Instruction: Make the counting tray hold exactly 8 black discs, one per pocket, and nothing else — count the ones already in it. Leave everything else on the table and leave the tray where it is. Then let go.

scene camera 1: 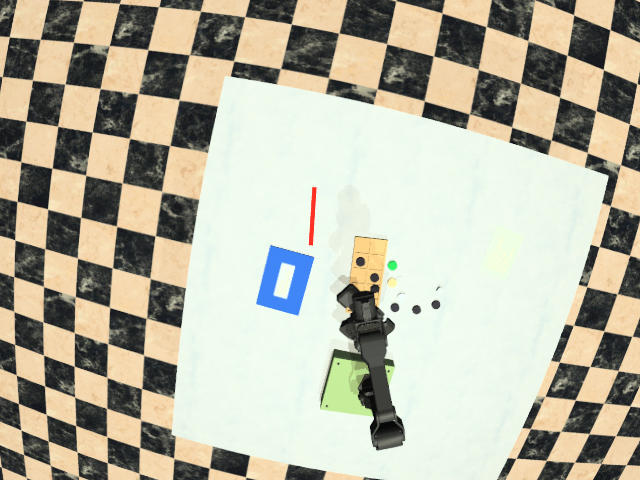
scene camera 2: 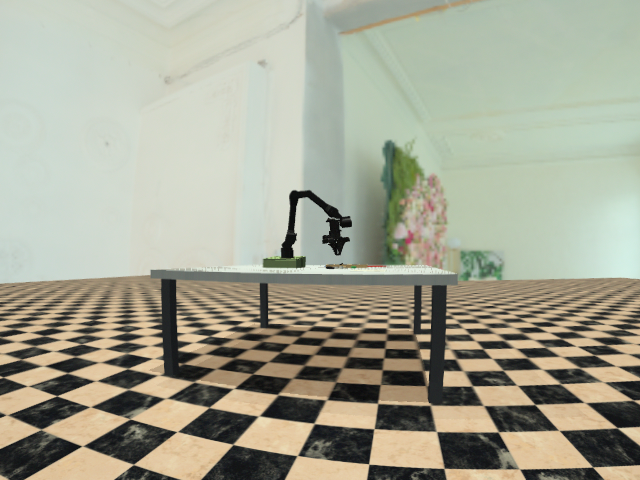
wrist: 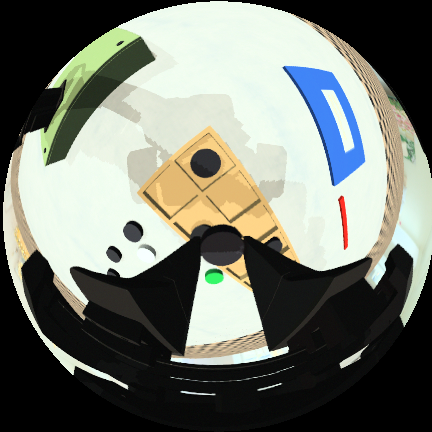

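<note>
The tan pocketed tray (scene camera 1: 378, 246) (wrist: 175, 195) lies flat under my gripper (scene camera 2: 338, 253) (wrist: 221, 241), which is shut on a black disc (wrist: 222, 254) and holds it above the tray. In the overhead view, black discs sit in the tray at the left (scene camera 1: 360, 261) and at the right (scene camera 1: 374, 277) (scene camera 1: 374, 288); the arm hides its near end. In the wrist view, another black disc (wrist: 205, 163) sits in a corner pocket there; the held disc hides part of the tray. Loose black discs (scene camera 1: 394, 307) (scene camera 1: 416, 309) (scene camera 1: 435, 304) lie right of the tray.
A green disc (scene camera 1: 392, 265) (wrist: 214, 276), a yellow disc (scene camera 1: 391, 282) and a white disc (wrist: 146, 253) lie beside the tray. A blue frame (scene camera 1: 266, 279) (wrist: 322, 115) and a red bar (scene camera 1: 312, 215) (wrist: 343, 222) lie left. The arm stands by a green block (scene camera 1: 343, 387) (scene camera 2: 283, 262).
</note>
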